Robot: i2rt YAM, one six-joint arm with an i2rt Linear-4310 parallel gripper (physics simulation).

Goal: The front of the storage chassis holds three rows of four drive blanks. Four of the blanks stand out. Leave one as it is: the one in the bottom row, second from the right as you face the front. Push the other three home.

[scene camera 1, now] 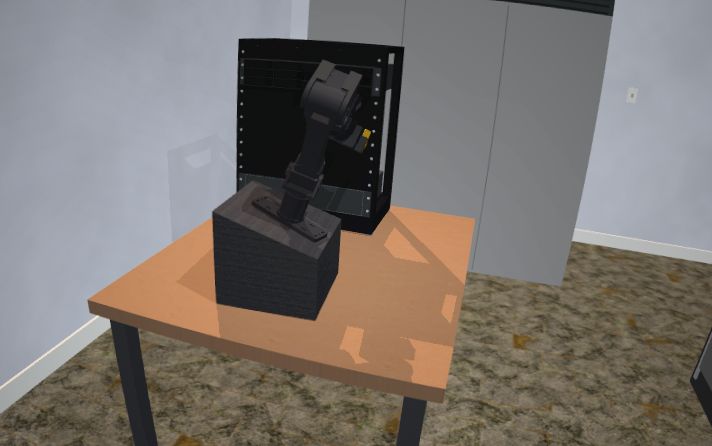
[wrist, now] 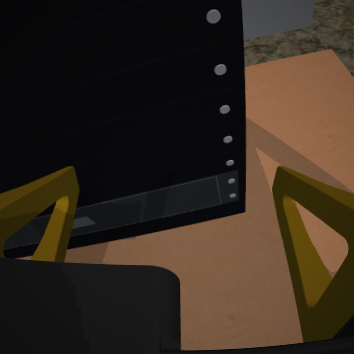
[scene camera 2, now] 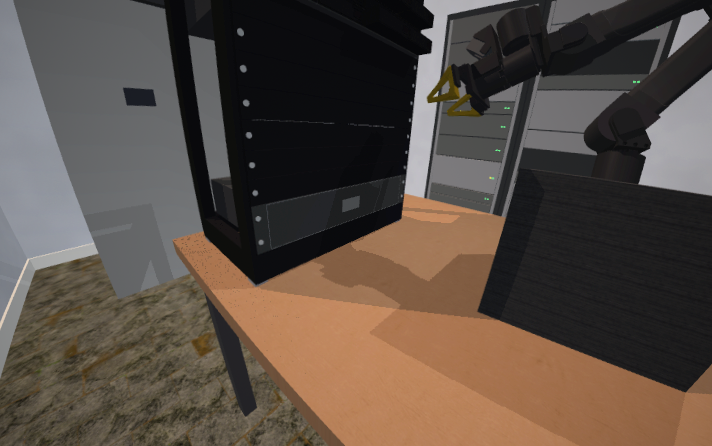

Labels:
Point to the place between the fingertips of the gripper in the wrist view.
At 175,177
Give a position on a black rack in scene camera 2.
298,190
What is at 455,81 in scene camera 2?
The gripper.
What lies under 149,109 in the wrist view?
A black rack.

